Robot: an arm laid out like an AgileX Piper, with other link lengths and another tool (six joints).
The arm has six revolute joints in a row. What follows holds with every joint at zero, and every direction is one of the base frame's.
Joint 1 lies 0.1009 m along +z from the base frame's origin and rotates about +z.
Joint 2 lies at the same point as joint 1 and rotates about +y.
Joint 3 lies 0.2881 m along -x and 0.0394 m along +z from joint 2 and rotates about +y.
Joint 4 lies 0.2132 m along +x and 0.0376 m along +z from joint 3 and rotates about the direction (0.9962, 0, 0.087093).
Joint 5 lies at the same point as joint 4 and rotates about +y.
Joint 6 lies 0.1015 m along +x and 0.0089 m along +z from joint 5 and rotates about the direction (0.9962, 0, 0.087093).
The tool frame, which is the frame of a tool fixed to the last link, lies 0.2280 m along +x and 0.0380 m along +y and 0.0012 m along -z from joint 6; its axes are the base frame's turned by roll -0.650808, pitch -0.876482 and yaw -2.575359 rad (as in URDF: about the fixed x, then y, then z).
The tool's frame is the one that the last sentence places.
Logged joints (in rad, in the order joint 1, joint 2, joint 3, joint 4, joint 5, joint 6), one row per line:
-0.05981, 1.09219, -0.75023, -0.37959, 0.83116, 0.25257
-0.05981, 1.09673, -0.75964, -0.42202, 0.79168, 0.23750
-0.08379, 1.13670, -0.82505, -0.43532, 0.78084, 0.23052
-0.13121, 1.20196, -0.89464, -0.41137, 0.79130, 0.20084
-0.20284, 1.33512, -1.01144, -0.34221, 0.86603, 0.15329
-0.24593, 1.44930, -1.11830, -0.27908, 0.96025, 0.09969
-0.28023, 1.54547, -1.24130, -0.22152, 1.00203, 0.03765
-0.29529, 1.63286, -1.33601, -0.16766, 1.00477, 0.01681
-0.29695, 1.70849, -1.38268, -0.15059, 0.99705, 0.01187
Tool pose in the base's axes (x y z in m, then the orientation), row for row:
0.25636, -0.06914, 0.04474, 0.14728, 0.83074, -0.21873, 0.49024
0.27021, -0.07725, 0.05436, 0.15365, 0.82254, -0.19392, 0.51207
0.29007, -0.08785, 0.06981, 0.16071, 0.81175, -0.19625, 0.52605
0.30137, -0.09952, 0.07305, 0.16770, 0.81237, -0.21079, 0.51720
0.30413, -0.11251, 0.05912, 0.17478, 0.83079, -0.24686, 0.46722
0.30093, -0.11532, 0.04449, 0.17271, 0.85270, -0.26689, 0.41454
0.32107, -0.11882, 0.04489, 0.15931, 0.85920, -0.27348, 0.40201
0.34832, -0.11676, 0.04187, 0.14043, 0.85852, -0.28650, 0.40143
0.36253, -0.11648, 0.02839, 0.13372, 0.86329, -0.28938, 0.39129
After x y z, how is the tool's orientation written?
As a quaternion, w x y z.
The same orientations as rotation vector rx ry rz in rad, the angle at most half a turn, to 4 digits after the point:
2.3903, -0.6294, 1.4106
2.3583, -0.5560, 1.4682
2.3183, -0.5605, 1.5023
2.3111, -0.5997, 1.4714
2.3543, -0.6996, 1.3240
2.4192, -0.7572, 1.1761
2.4557, -0.7816, 1.1490
2.4798, -0.8275, 1.1595
2.5030, -0.8390, 1.1345

